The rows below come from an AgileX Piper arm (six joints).
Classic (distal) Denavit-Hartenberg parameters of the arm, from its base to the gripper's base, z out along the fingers. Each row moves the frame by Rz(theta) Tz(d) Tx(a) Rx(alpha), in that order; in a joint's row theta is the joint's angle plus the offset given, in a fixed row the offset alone. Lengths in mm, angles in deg.
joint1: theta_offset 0, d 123, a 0, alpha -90
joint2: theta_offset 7.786, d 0, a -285.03, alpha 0
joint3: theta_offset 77.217, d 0, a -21.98, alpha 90
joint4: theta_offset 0, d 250.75, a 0, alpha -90
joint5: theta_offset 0, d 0, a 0, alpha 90
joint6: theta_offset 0, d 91, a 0, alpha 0
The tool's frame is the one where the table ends.
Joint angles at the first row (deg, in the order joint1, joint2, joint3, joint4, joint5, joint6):
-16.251, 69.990, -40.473, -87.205, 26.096, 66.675
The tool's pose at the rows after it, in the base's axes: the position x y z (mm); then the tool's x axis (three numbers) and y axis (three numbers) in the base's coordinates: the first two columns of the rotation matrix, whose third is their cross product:
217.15, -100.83, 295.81, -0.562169, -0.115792, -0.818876, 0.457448, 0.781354, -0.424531
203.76, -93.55, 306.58, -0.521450, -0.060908, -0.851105, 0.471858, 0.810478, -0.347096
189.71, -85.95, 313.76, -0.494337, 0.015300, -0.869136, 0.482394, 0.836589, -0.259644
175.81, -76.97, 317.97, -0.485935, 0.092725, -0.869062, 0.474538, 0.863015, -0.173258
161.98, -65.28, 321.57, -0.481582, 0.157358, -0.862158, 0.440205, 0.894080, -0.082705
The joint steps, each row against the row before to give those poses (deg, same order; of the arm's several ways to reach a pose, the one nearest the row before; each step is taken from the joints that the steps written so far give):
-0.001, -4.562, -0.002, 8.454, -2.288, -5.941
0.002, -4.295, 0.001, 11.483, -0.808, -7.864
-0.001, -4.033, 0.001, 14.015, 0.802, -9.595
-0.001, -3.809, -0.001, 15.009, 2.198, -10.758
-0.002, -3.966, 0.084, 14.866, 2.689, -10.799

